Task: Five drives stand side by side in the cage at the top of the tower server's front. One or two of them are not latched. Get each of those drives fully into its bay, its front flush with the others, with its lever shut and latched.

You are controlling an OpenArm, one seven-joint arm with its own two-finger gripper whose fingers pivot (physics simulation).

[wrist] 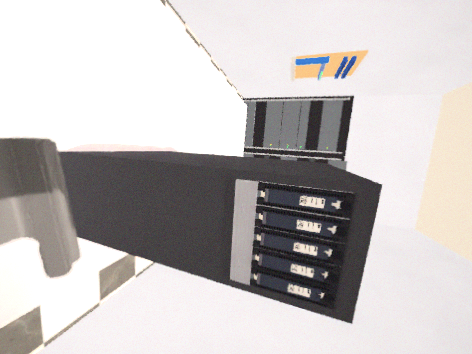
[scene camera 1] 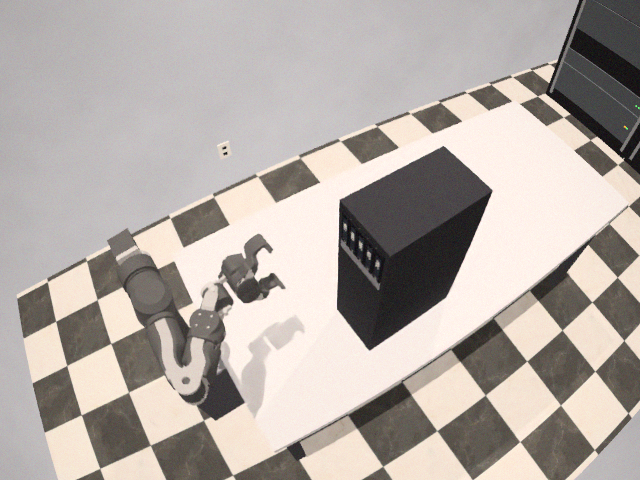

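The black tower server (scene camera 1: 423, 268) (wrist: 150, 200) stands upright on the table and appears turned on its side in the wrist view. Its cage holds five dark drives with pale labels, including the middle drive (scene camera 1: 360, 245) (wrist: 280, 243) and an end drive (scene camera 1: 377, 268) (wrist: 285, 196). A grey strip (scene camera 1: 360, 265) (wrist: 242, 232) runs along the cage. The drive fronts look nearly even and no lever visibly swings out; which drive is unlatched cannot be told. My gripper (scene camera 1: 276, 268) is open and empty, apart from the tower, in front of the cage side. Part of one finger shows at the wrist view's left edge.
The tower stands on a white table (scene camera 1: 542, 170). A dark server rack (scene camera 1: 599, 77) (wrist: 300, 125) stands on the floor beyond the table's far end. A wall outlet (scene camera 1: 223, 149) is behind the table. An orange panel with blue marks (wrist: 306, 72) shows on the wall.
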